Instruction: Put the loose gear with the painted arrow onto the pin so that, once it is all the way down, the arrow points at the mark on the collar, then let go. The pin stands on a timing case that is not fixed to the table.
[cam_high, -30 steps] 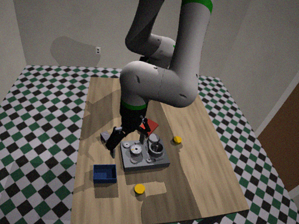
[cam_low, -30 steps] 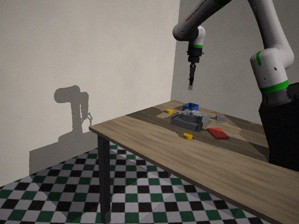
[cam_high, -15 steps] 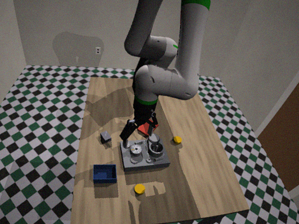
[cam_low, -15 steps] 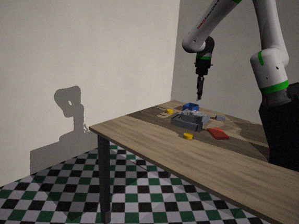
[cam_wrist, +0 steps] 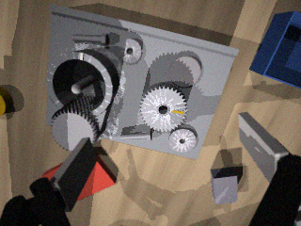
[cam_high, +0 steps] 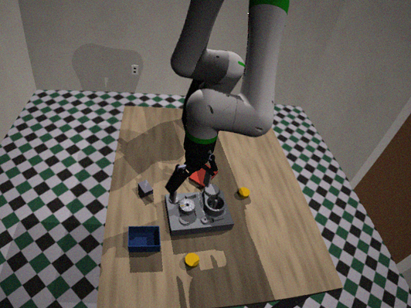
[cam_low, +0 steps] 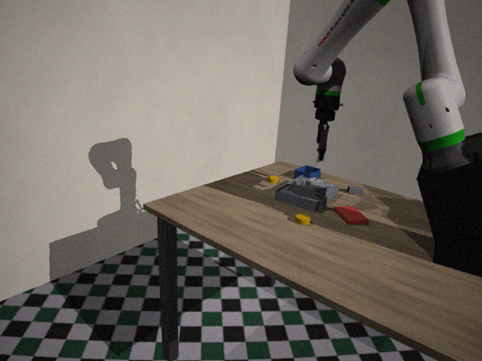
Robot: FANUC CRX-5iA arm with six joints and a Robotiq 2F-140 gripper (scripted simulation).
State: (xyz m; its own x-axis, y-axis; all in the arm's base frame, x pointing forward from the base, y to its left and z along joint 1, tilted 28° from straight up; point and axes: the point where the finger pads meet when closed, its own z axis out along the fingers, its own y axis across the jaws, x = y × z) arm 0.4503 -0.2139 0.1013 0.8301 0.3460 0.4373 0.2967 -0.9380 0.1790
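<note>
My gripper is now 100 mm above the gear. Round my hand: small grey block: 140 mm behind, 140 mm to the right, 130 mm below; blue bin: 90 mm ahead, 180 mm to the right, 130 mm below; grey bolt: 50 mm behind, 20 mm to the left, 100 mm below.
</note>
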